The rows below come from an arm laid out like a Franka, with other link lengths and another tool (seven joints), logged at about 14 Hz.
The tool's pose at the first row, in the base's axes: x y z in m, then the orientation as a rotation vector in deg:
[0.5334, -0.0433, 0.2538, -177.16, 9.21, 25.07]
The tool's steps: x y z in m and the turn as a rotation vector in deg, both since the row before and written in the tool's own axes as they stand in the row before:
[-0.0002, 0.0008, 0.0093, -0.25, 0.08, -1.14]
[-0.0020, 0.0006, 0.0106, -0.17, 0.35, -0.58]
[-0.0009, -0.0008, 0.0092, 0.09, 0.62, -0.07]
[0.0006, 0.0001, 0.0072, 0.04, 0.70, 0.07]
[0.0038, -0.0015, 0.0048, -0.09, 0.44, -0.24]
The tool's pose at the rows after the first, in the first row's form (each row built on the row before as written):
[0.5306, -0.0438, 0.2449, -177.35, 7.40, 24.96]
[0.5257, -0.0440, 0.2353, -177.56, 6.47, 24.44]
[0.5224, -0.0429, 0.2267, -177.62, 6.38, 23.46]
[0.5211, -0.0429, 0.2196, -177.75, 6.50, 22.37]
[0.5237, -0.0416, 0.2140, -177.92, 6.12, 21.70]

